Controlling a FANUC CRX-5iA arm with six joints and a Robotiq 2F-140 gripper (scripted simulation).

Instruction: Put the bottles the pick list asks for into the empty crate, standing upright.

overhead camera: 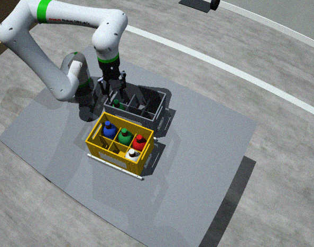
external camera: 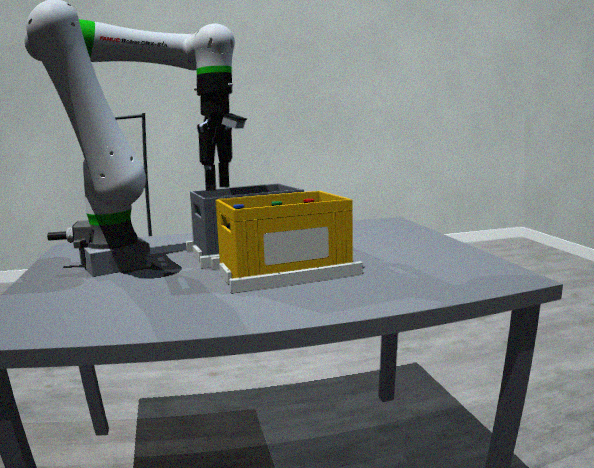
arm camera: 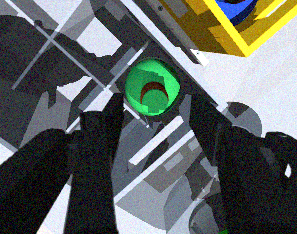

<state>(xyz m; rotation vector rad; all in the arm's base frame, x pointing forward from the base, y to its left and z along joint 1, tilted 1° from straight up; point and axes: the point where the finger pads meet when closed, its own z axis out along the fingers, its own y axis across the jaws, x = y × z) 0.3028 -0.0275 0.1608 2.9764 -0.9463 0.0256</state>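
Right now my hand is 230 mm short of the white-labelled bottle, 180 mm to the left of it and 130 mm above it. Also, from my hand: green bottle 140 mm ahead, 110 mm to the right, 130 mm below; then blue bottle 40 mm ahead, 120 mm to the right, 130 mm below; then grey crate 80 mm ahead, 60 mm to the left, 140 mm below.
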